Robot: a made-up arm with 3 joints. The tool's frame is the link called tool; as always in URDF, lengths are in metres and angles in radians.
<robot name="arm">
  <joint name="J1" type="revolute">
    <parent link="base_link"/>
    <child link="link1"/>
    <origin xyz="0.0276 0.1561 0.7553" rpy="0 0 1.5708"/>
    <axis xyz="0 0 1"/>
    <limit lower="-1.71" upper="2.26" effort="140" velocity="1.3"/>
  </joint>
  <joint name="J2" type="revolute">
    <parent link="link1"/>
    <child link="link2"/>
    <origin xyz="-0.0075 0.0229 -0.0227" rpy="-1.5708 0 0"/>
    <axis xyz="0 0 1"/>
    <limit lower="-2.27" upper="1.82" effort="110" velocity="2"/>
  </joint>
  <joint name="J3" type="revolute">
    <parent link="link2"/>
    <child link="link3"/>
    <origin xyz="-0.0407 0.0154 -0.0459" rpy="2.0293 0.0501 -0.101"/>
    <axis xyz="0 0 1"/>
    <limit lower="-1.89" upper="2.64" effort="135" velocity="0.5"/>
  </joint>
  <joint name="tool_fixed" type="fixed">
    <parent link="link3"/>
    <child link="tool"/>
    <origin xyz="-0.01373 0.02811 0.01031" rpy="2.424 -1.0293 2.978"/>
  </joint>
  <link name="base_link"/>
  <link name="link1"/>
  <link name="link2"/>
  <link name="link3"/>
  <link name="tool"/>
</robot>
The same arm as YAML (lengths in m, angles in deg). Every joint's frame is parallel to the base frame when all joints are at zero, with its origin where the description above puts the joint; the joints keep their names.
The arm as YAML. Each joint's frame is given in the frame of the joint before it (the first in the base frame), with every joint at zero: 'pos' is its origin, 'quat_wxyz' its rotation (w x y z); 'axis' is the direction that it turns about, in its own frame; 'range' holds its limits. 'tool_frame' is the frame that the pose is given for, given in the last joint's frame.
length_unit: m
angle_unit: deg
joints:
  - joint: J1
    pos: [0.0276, 0.1561, 0.7553]
    quat_wxyz: [1.0, 0.0, 0.0, 0.0]
    axis: [0.0, 0.0, 1.0]
    range: [-97.98, 129.49]
  - joint: J2
    pos: [-0.0229, -0.0075, -0.0227]
    quat_wxyz: [1.0, 0.0, 0.0, 0.0]
    axis: [-1.0, 0.0, 0.0]
    range: [-130.06, 104.28]
  - joint: J3
    pos: [0.0459, -0.0407, -0.0154]
    quat_wxyz: [1.0, 0.0, 0.0, 0.0]
    axis: [0.442013, -0.112503, 0.889926]
    range: [-108.29, 151.26]
tool_frame:
  pos: [-0.0213, -0.0148, 0.0203]
  quat_wxyz: [0.680245, 0.419939, -0.596162, -0.074223]

